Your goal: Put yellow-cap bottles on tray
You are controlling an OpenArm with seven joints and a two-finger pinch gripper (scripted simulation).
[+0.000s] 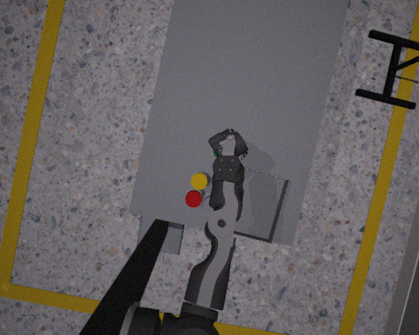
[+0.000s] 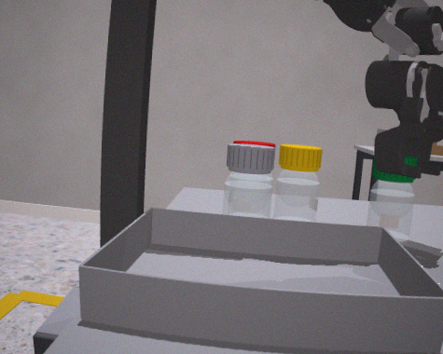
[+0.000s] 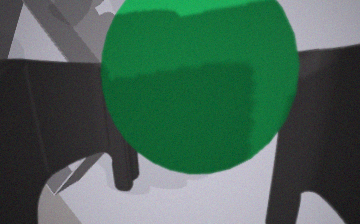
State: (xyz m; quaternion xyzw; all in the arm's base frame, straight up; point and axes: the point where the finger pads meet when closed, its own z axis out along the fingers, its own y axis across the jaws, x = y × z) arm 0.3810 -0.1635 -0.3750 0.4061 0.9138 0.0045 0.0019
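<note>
My gripper is now 10 mm past the green-capped bottle, 10 mm to the right of it and 50 mm above it. Round my hand: yellow-capped bottle: 120 mm behind, 70 mm to the left, 50 mm below; then grey-capped bottle: 190 mm behind, 20 mm to the left, 50 mm below; then red-capped bottle: 180 mm behind, 80 mm to the left, 50 mm below.
</note>
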